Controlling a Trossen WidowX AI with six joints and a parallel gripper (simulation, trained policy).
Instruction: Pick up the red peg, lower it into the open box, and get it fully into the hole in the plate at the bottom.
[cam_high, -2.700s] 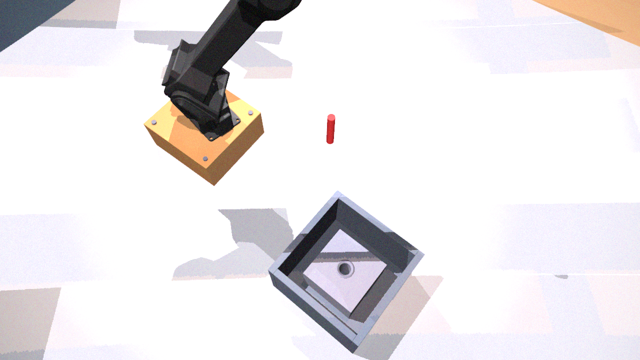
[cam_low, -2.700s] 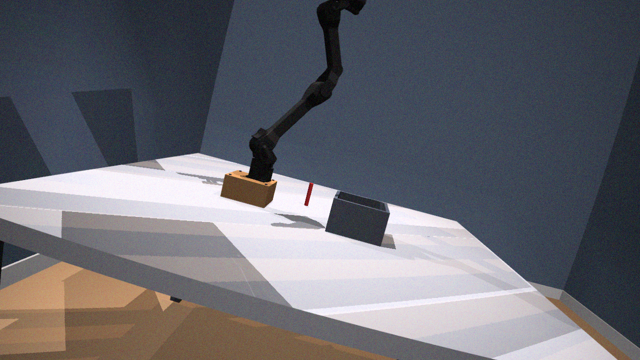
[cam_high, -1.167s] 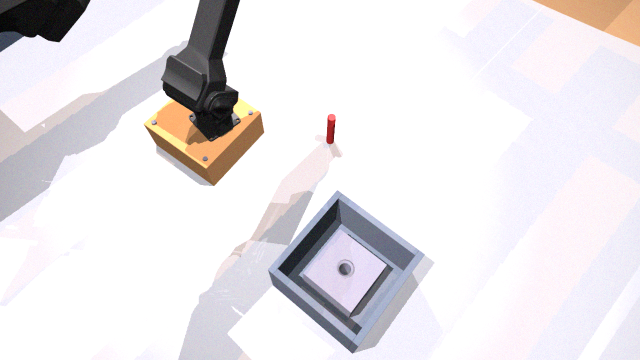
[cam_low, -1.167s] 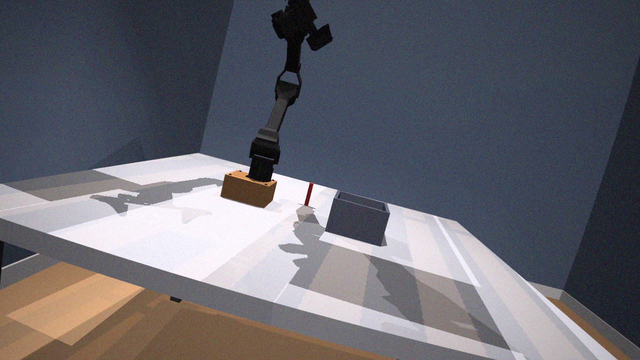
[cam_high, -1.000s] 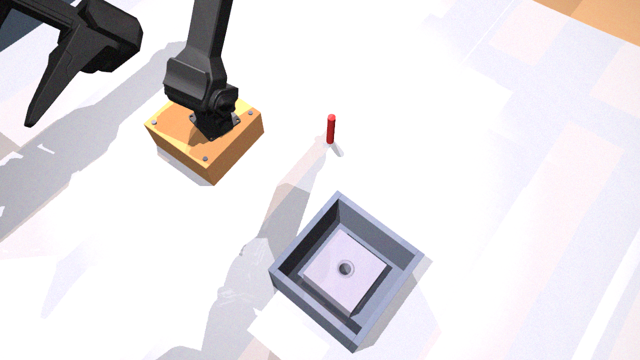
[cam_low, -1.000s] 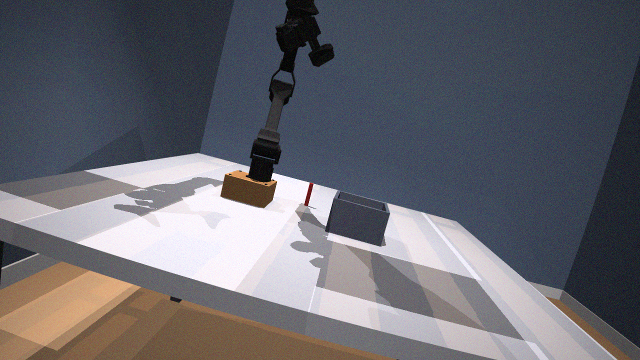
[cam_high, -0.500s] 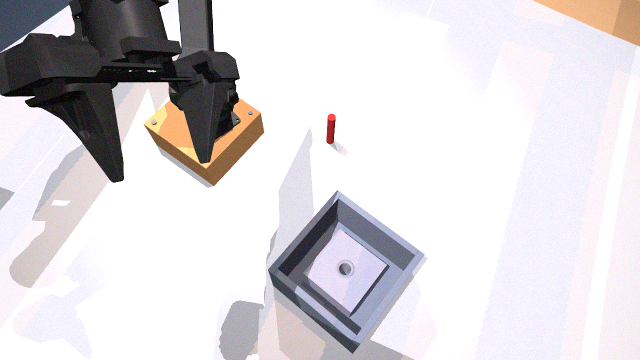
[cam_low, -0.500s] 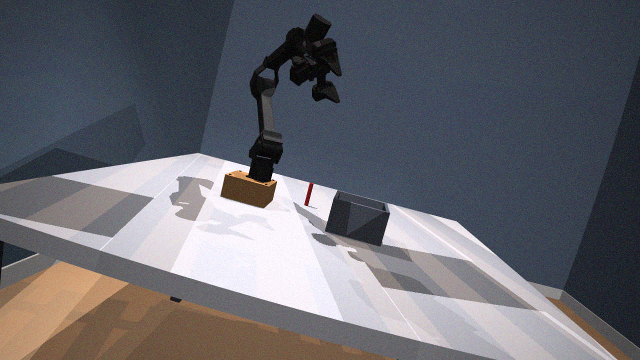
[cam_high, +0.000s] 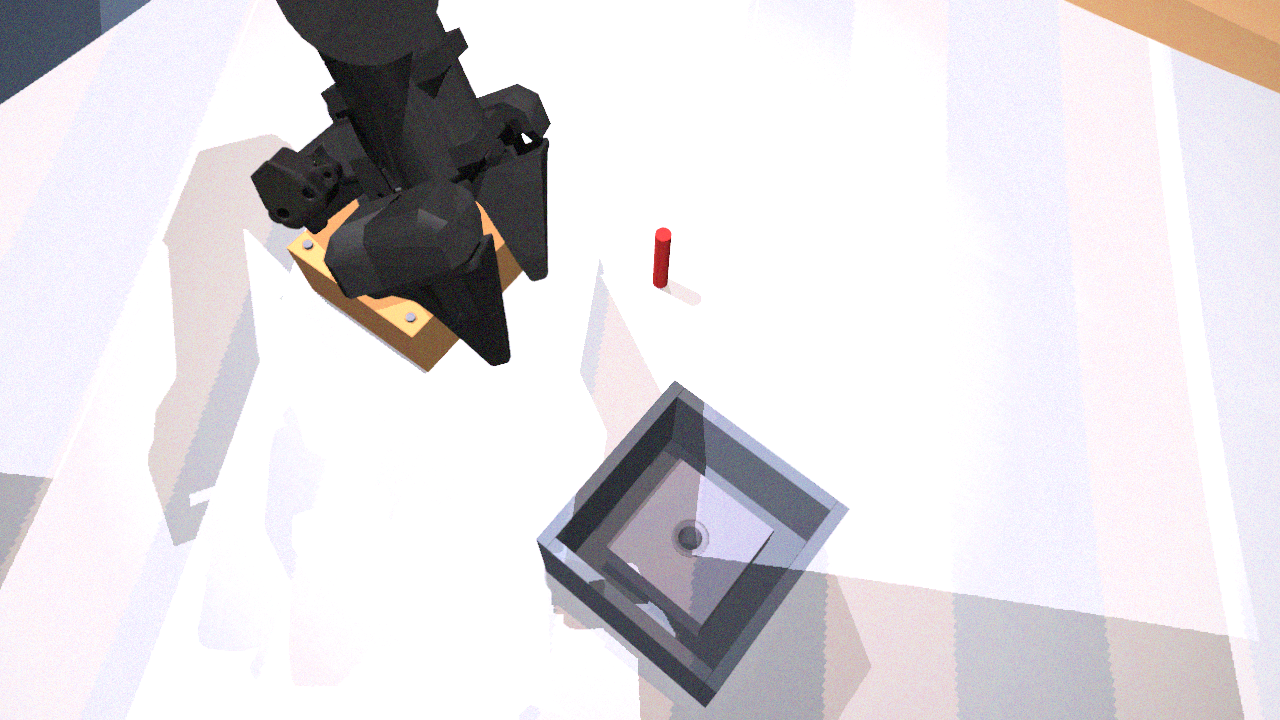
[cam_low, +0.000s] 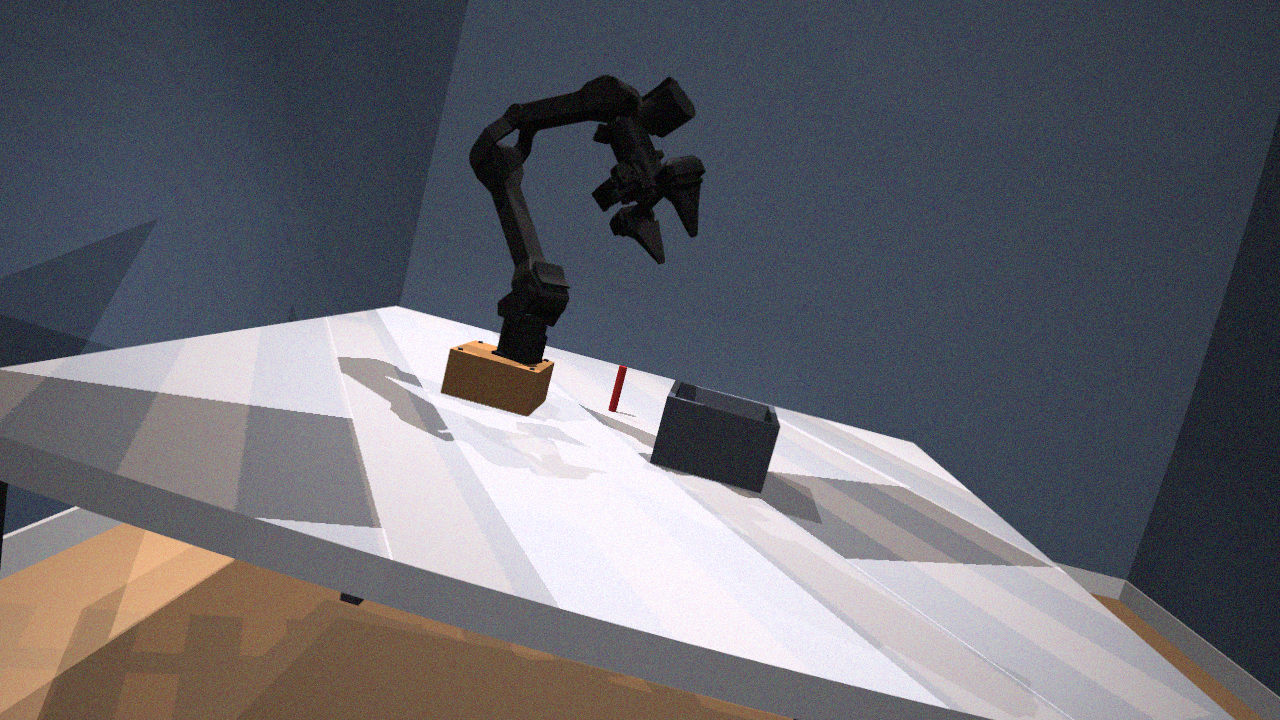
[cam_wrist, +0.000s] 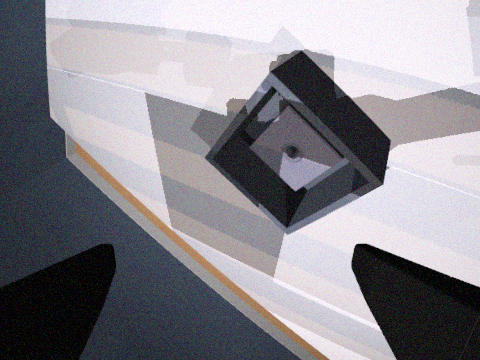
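Right now the red peg is 90 mm behind my gripper tip, 200 mm to the left of it and 250 mm below it. From my gripper tip the other things lie so: pale plate (120 mm ahead, 40 mm to the left, 250 mm below); grey box (120 mm ahead, 40 mm to the left, 270 mm below).
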